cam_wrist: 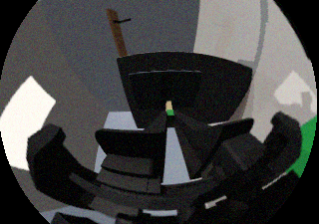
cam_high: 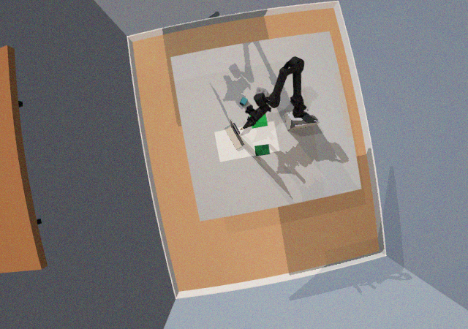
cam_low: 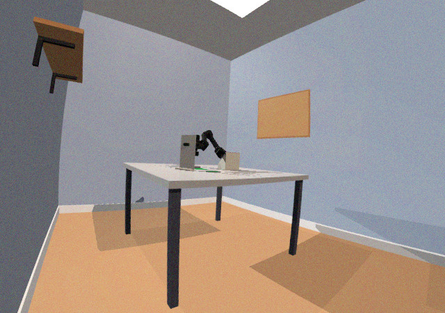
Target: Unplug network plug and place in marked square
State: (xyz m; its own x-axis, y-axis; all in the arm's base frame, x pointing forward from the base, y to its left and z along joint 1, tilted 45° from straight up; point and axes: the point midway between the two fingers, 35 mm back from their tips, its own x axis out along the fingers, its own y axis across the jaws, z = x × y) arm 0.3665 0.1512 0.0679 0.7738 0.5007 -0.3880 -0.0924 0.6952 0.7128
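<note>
The bright green marked square is 21 cm below my gripper tip, 14 cm behind it and 9 cm to the right of it. Also, from my gripper tip: teal block 23 cm to the right, 20 cm below, 3 cm behind; then upright grey panel 8 cm below, 5 cm ahead, 2 cm to the left.
</note>
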